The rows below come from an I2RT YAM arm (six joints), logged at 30 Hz.
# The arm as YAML. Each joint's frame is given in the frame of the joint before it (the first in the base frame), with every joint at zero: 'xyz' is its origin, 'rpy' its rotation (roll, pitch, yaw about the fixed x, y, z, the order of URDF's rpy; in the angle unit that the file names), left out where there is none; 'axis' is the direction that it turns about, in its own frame. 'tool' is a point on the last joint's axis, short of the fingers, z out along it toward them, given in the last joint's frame.
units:
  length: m
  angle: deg
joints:
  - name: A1
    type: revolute
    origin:
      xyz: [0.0, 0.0, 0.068]
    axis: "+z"
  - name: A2
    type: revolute
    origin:
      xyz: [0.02, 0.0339, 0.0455]
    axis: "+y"
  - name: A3
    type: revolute
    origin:
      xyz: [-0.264, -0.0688, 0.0]
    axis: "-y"
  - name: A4
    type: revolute
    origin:
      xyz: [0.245, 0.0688, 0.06]
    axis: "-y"
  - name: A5
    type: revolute
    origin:
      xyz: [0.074, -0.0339, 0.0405]
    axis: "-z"
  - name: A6
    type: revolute
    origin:
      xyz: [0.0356, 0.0, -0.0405]
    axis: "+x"
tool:
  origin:
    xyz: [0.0, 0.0, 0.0]
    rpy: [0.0, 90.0, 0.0]
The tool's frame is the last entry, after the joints.
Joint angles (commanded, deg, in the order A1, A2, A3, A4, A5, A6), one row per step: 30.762 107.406 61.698 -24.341 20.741 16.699; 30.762 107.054 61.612 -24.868 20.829 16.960; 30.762 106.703 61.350 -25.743 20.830 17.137; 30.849 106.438 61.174 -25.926 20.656 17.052; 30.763 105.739 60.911 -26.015 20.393 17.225; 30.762 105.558 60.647 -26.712 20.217 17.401; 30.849 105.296 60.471 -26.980 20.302 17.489; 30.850 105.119 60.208 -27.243 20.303 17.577; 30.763 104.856 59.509 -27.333 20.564 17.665; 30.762 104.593 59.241 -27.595 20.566 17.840; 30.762 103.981 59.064 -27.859 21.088 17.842; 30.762 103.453 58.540 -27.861 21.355 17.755; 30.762 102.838 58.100 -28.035 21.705 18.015; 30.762 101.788 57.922 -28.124 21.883 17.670; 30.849 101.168 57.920 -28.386 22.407 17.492; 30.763 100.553 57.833 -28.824 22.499 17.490; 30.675 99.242 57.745 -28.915 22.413 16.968; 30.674 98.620 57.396 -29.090 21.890 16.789; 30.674 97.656 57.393 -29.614 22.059 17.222
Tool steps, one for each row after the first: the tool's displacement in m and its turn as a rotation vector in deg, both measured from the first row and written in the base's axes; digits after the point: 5 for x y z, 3 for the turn. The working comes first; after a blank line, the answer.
Tool pose at each row, in the base's axes (x y z in m, rotation vector in deg; the steps are taken from these numbers as rounded here): 0.30687 0.16799 0.13109 -13.835 152.379 -14.795; 0.30570 0.16723 0.13242 -13.547 152.564 -14.985; 0.30335 0.16583 0.13273 -13.565 153.210 -15.435; 0.30209 0.16580 0.13332 -13.874 153.349 -15.283; 0.30100 0.16473 0.13601 -13.487 153.217 -14.713; 0.29892 0.16361 0.13542 -13.546 153.945 -14.947; 0.29758 0.16335 0.13597 -13.579 154.040 -15.116; 0.29620 0.16253 0.13566 -13.573 154.327 -15.317; 0.29384 0.16035 0.13409 -13.438 154.646 -15.979; 0.29241 0.15950 0.13423 -13.285 154.869 -16.105; 0.29131 0.15849 0.13677 -13.094 154.473 -16.630; 0.28936 0.15714 0.13742 -13.143 154.335 -16.980; 0.28741 0.15575 0.13880 -12.702 154.168 -17.327; 0.28627 0.15495 0.14362 -12.861 153.441 -17.131; 0.28545 0.15469 0.14687 -12.957 152.873 -17.560; 0.28442 0.15345 0.14951 -12.790 152.772 -17.639; 0.28344 0.15234 0.15596 -13.009 151.906 -16.993; 0.28151 0.15155 0.15741 -13.360 152.072 -16.357; 0.28008 0.15058 0.16213 -12.589 151.657 -16.139

-0.00117 -0.00076 0.00133 -0.086 0.145 -0.259; -0.00352 -0.00216 0.00164 -0.411 0.792 -0.416; -0.00478 -0.00219 0.00223 -0.357 0.970 -0.196; -0.00587 -0.00326 0.00492 0.112 0.776 -0.346; -0.00795 -0.00438 0.00433 -0.069 1.505 -0.449; -0.00929 -0.00464 0.00488 -0.194 1.606 -0.469; -0.01067 -0.00546 0.00457 -0.336 1.892 -0.548; -0.01303 -0.00764 0.00300 -0.779 2.201 -0.799; -0.01446 -0.00849 0.00314 -0.842 2.403 -0.957; -0.01556 -0.00950 0.00568 -1.177 1.999 -1.123; -0.01751 -0.01085 0.00633 -1.430 1.879 -1.130; -0.01946 -0.01224 0.00771 -1.599 1.664 -1.470; -0.02060 -0.01304 0.01253 -1.487 0.963 -1.227; -0.02142 -0.01330 0.01578 -1.807 0.429 -1.156; -0.02245 -0.01454 0.01842 -1.834 0.309 -1.272; -0.02343 -0.01565 0.02487 -1.415 -0.534 -0.888; -0.02536 -0.01644 0.02632 -1.024 -0.338 -0.557; -0.02679 -0.01741 0.03104 -0.736 -0.859 -0.997
